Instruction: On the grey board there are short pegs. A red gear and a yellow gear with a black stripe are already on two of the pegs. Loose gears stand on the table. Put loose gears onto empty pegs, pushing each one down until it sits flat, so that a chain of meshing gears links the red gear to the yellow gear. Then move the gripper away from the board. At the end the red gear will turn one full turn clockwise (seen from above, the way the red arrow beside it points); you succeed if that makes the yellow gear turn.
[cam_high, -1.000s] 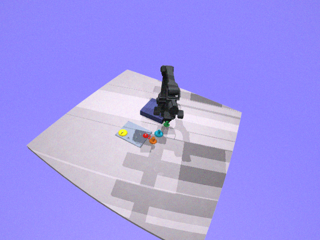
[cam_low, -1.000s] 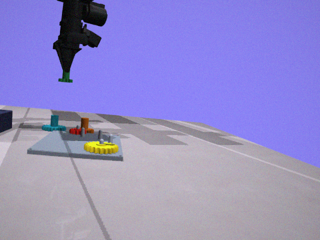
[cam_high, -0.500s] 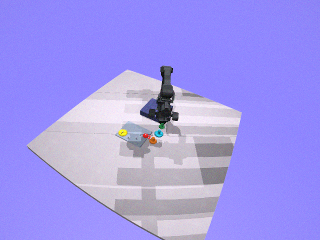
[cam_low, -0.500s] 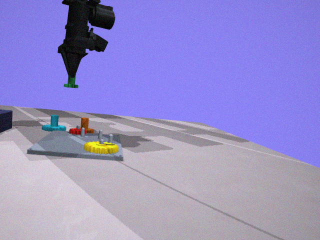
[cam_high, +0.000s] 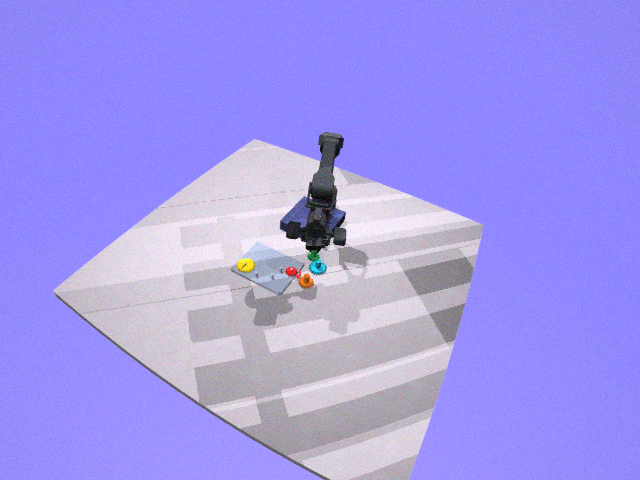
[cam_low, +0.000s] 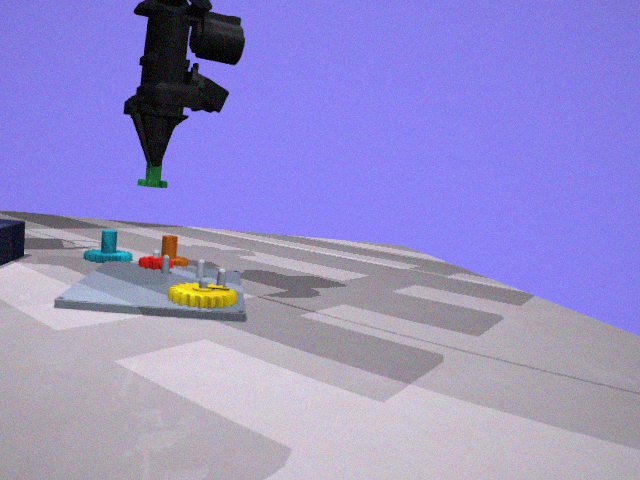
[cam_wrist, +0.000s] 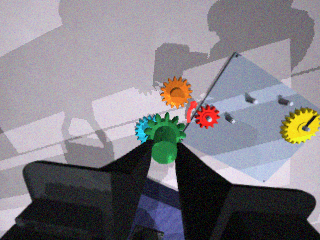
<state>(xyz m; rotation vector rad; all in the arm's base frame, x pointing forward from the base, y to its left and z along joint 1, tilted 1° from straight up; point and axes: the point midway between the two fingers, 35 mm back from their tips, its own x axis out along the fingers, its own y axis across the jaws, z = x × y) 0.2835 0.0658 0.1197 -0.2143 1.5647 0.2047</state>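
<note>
Now: the red gear 10 mm ahead of my gripper tip, 70 mm to the right of it and 120 mm below it. Also, from my gripper tip: green gear 10 mm below; then teal gear 50 mm behind, 10 mm to the left, 120 mm below; then orange gear 30 mm ahead, 10 mm to the right, 120 mm below.
</note>
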